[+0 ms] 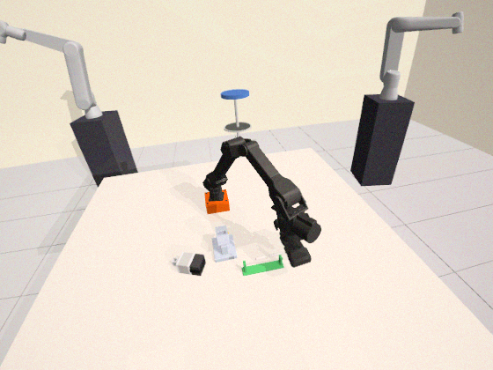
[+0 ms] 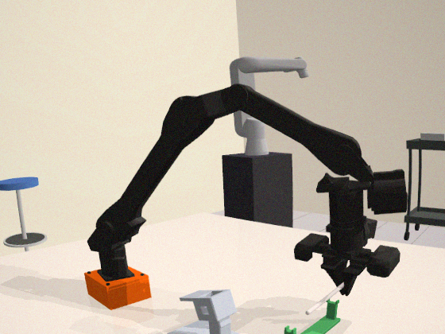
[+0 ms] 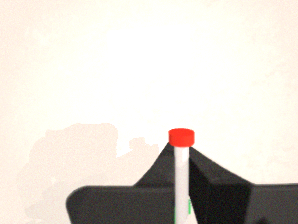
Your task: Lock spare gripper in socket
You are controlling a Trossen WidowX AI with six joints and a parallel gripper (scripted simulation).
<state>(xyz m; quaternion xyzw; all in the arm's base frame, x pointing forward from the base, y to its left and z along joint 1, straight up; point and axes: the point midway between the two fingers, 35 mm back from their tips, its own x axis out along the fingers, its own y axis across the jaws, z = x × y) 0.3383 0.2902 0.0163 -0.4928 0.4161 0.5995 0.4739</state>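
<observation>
Right now the green cradle is 2 cm ahead of my gripper tip, 10 cm to the right of it and 1 cm below it. The rest, counted from my gripper tip: spare gripper 1 cm ahead, 36 cm to the right, 1 cm below; then grey mount 6 cm behind, 24 cm to the right, 2 cm above.
</observation>
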